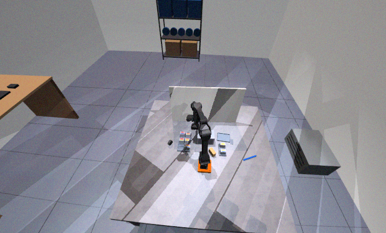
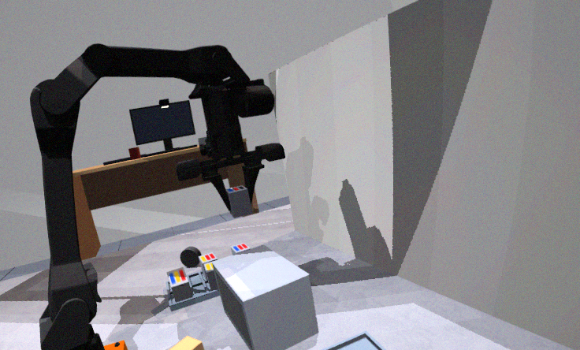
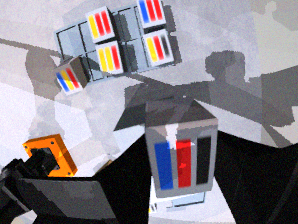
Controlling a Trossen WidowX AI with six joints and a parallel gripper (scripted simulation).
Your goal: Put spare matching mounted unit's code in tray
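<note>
My gripper tip is now 280 mm to the left of the tray, 170 mm above it and 40 mm short of it. From my gripper tip the other things lie so: upright grey panel (240 mm ahead, 80 mm to the right, 50 mm above).
</note>
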